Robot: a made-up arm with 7 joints. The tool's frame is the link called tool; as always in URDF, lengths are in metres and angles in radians. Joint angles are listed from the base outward.
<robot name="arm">
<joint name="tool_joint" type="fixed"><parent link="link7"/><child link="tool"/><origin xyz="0 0 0" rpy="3.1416 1.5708 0"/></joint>
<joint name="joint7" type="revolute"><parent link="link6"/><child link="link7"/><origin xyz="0 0 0" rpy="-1.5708 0 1.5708"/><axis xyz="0 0 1"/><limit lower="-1.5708" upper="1.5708"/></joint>
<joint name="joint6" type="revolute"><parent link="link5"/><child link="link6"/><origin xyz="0 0 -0.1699" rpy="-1.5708 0 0"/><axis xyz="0 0 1"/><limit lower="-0.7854" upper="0.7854"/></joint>
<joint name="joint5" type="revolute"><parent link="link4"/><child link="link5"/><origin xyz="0 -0.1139 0" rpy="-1.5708 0 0"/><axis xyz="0 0 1"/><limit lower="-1.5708" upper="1.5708"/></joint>
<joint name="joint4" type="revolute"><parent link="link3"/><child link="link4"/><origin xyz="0 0 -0.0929" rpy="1.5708 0 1.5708"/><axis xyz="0 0 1"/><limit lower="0" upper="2.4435"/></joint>
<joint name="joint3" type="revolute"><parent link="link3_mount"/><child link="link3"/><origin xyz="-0.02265 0 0" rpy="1.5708 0 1.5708"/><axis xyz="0 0 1"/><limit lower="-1.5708" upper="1.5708"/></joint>
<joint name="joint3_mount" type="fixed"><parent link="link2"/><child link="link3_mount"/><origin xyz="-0.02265 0 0" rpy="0 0 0"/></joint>
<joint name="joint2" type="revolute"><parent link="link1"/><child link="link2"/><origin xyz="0 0 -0.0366" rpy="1.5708 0 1.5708"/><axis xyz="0 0 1"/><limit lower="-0.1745" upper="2"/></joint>
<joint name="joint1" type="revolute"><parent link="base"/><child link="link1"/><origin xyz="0 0.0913 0" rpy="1.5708 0 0"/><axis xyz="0 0 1"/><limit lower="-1.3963" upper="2"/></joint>
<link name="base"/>
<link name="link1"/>
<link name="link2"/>
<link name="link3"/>
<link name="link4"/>
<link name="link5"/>
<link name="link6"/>
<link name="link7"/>
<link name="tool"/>
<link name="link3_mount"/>
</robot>
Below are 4 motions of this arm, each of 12 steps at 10 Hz.
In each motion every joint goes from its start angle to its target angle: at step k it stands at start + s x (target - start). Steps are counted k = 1, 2, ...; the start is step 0. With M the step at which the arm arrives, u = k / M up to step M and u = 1 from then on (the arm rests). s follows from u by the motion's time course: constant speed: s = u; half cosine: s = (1 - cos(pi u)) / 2; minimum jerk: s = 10 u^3 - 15 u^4 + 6 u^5.
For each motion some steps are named. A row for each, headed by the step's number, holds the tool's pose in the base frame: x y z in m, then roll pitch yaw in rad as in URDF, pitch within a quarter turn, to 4 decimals.
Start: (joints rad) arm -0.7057 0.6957 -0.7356 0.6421 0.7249 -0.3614 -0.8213
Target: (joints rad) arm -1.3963 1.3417 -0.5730 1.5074 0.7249 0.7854 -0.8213
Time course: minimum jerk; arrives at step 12
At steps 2, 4, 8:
2: -0.1344 0.2763 -0.3477 0.9582 -0.0407 -0.2851
4: -0.1374 0.2819 -0.3322 0.9225 0.1666 -0.3150
8: -0.1384 0.2653 -0.2840 0.6050 0.8305 -0.6924

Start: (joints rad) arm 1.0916 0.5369 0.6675 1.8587 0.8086 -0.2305 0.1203
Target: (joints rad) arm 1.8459 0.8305 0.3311 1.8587 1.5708 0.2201 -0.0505
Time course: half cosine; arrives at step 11
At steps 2, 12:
2: 0.0544 0.2963 0.2146 -2.9070 0.4153 3.1084
12: -0.0954 0.2301 0.2405 2.7371 0.3309 2.4230

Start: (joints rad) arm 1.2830 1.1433 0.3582 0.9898 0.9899 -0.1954 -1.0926
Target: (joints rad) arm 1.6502 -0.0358 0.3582 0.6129 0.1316 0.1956 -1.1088
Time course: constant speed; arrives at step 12
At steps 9, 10, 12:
9: 0.3277 0.2810 0.1686 -1.2254 -0.6634 2.5618
10: 0.3420 0.2469 0.1725 -1.2325 -0.7324 2.4828
12: 0.3589 0.1718 0.1819 -1.2731 -0.8812 2.3500

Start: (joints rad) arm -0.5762 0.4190 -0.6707 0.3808 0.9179 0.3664 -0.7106
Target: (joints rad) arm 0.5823 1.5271 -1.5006 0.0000 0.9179 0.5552 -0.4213
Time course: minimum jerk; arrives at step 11
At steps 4, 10, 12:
4: -0.0488 0.3468 -0.3531 1.1651 0.4796 0.1362
10: 0.0121 0.5493 -0.0186 1.9569 0.0251 0.5243
12: 0.0101 0.5495 -0.0154 1.9611 0.0192 0.5309

